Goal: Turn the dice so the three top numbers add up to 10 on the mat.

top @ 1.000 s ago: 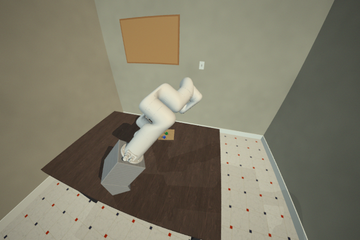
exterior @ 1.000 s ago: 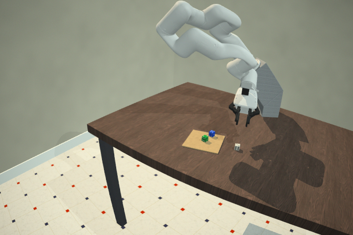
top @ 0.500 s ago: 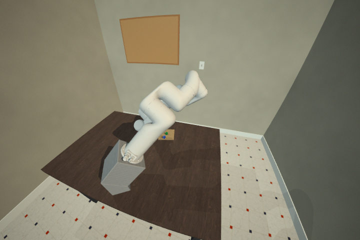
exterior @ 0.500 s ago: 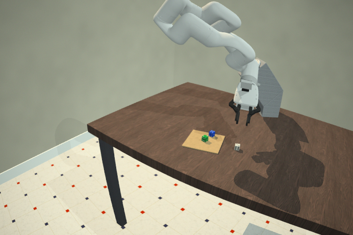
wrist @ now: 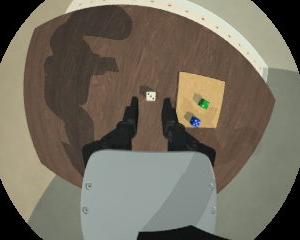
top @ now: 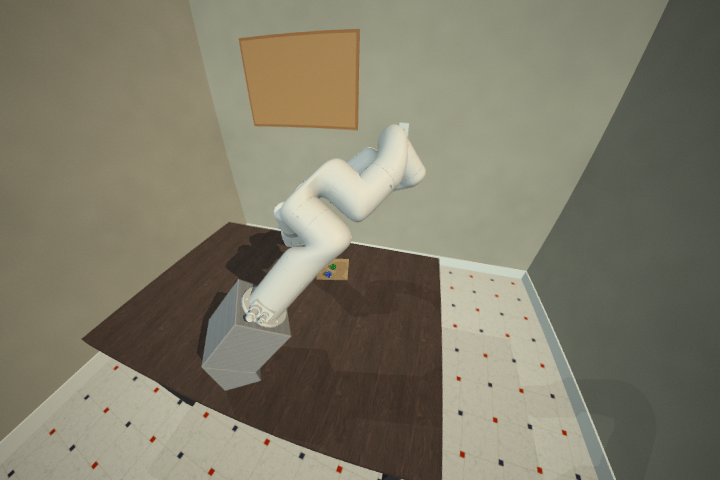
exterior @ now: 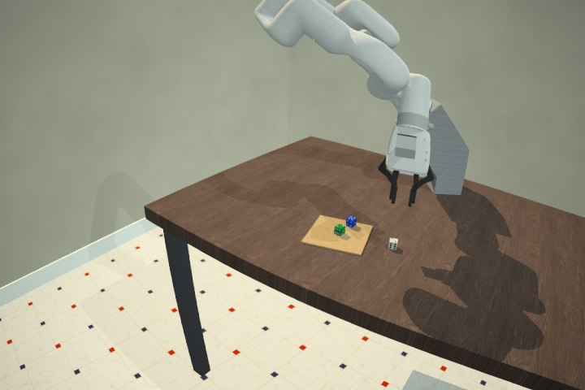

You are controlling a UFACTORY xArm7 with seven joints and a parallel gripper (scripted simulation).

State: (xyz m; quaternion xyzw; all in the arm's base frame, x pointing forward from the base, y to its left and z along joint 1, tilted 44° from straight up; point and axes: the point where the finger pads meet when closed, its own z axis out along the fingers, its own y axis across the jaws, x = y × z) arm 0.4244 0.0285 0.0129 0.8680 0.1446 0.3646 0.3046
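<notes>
The white die is 12 cm below my hand and 1 cm ahead of it. Round my hand: green die: 14 cm to the right, 12 cm below; tan mat: 14 cm to the right, 13 cm below; blue die: 12 cm to the right, 12 cm below, 5 cm behind.
</notes>
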